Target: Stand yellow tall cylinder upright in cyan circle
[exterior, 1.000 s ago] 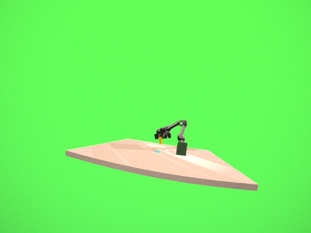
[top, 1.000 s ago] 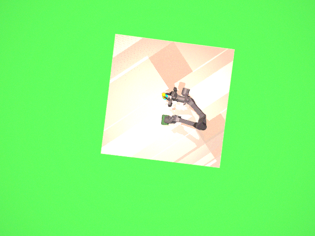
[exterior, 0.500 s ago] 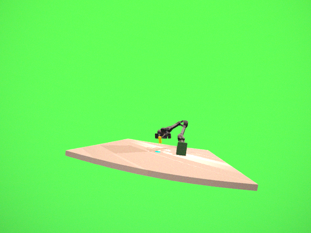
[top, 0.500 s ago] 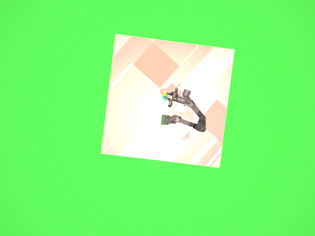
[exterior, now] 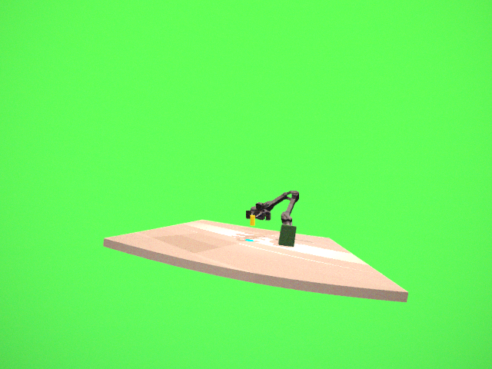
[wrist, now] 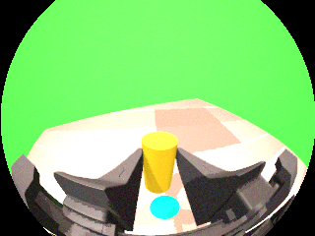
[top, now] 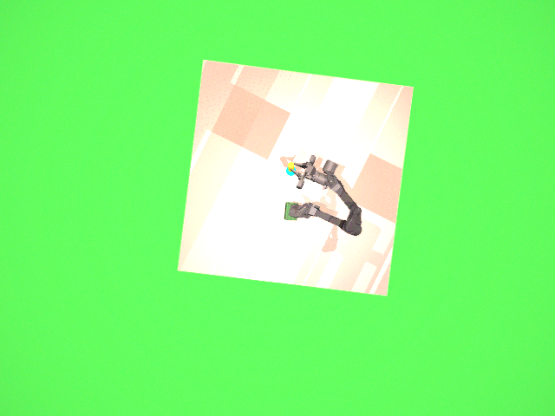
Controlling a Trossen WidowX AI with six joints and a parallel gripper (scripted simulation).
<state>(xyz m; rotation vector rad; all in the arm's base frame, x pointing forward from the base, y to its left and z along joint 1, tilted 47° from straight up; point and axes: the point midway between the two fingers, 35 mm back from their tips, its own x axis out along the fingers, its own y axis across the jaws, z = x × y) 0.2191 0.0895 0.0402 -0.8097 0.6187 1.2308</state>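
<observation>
My gripper tip is now 1 cm to the left of the cyan circle and 16 cm above it. Also, from my gripper tip: yellow cylinder 2 cm below.
</observation>
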